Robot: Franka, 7 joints.
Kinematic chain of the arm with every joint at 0, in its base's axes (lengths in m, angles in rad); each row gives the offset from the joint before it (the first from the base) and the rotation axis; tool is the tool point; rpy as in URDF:
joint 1: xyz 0 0 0.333 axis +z
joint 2: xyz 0 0 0 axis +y
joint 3: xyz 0 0 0.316 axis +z
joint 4: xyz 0.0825 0 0 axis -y
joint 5: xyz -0.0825 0 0.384 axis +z
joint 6: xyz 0 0 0 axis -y
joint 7: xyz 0.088 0 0 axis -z
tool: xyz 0 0 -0.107 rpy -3.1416 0 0
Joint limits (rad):
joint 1: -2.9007..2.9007
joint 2: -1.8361..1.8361
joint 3: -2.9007..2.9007
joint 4: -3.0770..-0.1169
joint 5: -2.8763..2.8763
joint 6: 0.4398..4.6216
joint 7: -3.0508..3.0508
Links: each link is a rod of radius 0.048 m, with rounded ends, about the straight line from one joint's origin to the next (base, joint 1, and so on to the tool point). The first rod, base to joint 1, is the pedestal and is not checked.
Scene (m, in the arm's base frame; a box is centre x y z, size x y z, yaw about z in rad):
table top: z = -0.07
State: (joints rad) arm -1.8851 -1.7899 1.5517 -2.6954 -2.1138 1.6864 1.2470
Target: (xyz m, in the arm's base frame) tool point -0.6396 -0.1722 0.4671
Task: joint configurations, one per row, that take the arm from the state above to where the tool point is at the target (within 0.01 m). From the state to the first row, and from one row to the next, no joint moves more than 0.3 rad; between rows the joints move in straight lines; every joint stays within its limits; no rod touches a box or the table.
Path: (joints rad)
1: -1.7468 -1.7950 1.2717 -2.5928 -2.1113 1.6633 1.2470
2: -1.6084 -1.8002 0.9917 -2.4901 -2.1088 1.6402 1.2470
3: -1.4701 -1.8053 0.7117 -2.3875 -2.1064 1.6171 1.2470
4: -1.3317 -1.8104 0.4317 -2.2848 -2.1039 1.5940 1.2470
5: -1.1934 -1.8156 0.1516 -2.1822 -2.1014 1.5709 1.2470
6: -1.0551 -1.8207 -0.1284 -2.0795 -2.0989 1.5478 1.2470
7: -0.9167 -1.8258 -0.4084 -1.9769 -2.0964 1.5247 1.2470
8: -0.7784 -1.8310 -0.6884 -1.8742 -2.0940 1.5016 1.2470
9: -0.6400 -1.8361 -0.9684 -1.7716 -2.0915 1.4785 1.2470

